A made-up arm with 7 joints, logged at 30 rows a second.
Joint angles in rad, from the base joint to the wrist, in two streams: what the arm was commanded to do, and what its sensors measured. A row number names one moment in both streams.
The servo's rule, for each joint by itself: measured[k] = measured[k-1] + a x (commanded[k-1-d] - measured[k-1]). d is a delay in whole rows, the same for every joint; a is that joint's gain. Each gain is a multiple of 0.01, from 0.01 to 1. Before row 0 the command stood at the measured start. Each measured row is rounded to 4 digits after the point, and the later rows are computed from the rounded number. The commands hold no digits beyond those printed.
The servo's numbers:
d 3
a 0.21 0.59 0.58 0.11 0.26 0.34 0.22
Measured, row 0:
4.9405, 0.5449, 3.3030, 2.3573, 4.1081, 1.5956, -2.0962
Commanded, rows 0 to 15:
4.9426, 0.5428, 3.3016, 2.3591, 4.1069, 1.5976, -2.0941
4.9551, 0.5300, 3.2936, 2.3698, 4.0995, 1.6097, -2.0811
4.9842, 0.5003, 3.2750, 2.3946, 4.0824, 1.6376, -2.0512
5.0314, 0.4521, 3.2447, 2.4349, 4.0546, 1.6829, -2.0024
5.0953, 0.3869, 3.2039, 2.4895, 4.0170, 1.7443, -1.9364
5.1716, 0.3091, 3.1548, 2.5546, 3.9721, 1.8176, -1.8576
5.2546, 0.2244, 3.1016, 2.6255, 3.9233, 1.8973, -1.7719
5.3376, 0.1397, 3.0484, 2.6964, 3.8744, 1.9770, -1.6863
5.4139, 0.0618, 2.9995, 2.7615, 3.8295, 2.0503, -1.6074
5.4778, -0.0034, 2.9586, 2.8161, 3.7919, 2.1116, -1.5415
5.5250, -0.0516, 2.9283, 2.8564, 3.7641, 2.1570, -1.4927
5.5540, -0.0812, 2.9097, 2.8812, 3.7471, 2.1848, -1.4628
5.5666, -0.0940, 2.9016, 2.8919, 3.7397, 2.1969, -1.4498
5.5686, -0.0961, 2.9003, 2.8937, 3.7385, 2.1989, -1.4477
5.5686, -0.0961, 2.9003, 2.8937, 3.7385, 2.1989, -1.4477
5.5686, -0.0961, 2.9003, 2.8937, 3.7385, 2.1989, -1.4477
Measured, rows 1 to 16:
4.9405, 0.5449, 3.3030, 2.3573, 4.1081, 1.5956, -2.0962
4.9405, 0.5449, 3.3030, 2.3573, 4.1081, 1.5956, -2.0962
4.9405, 0.5449, 3.3030, 2.3573, 4.1081, 1.5956, -2.0962
4.9409, 0.5437, 3.3022, 2.3575, 4.1078, 1.5963, -2.0957
4.9439, 0.5356, 3.2972, 2.3589, 4.1056, 1.6009, -2.0925
4.9524, 0.5148, 3.2843, 2.3628, 4.0996, 1.6134, -2.0834
4.9690, 0.4778, 3.2613, 2.3707, 4.0879, 1.6370, -2.0656
4.9955, 0.4242, 3.2280, 2.3838, 4.0695, 1.6735, -2.0372
5.0325, 0.3563, 3.1855, 2.4026, 4.0442, 1.7225, -1.9977
5.0791, 0.2785, 3.1368, 2.4271, 4.0128, 1.7819, -1.9480
5.1334, 0.1966, 3.0855, 2.4567, 3.9768, 1.8482, -1.8904
5.1923, 0.1171, 3.0356, 2.4902, 3.9385, 1.9169, -1.8281
5.2523, 0.0460, 2.9909, 2.5260, 3.9004, 1.9831, -1.7650
5.3096, -0.0116, 2.9546, 2.5623, 3.8650, 2.0422, -1.7051
5.3609, -0.0527, 2.9286, 2.5974, 3.8343, 2.0907, -1.6518
5.4041, -0.0771, 2.9129, 2.6298, 3.8097, 2.1268, -1.6074

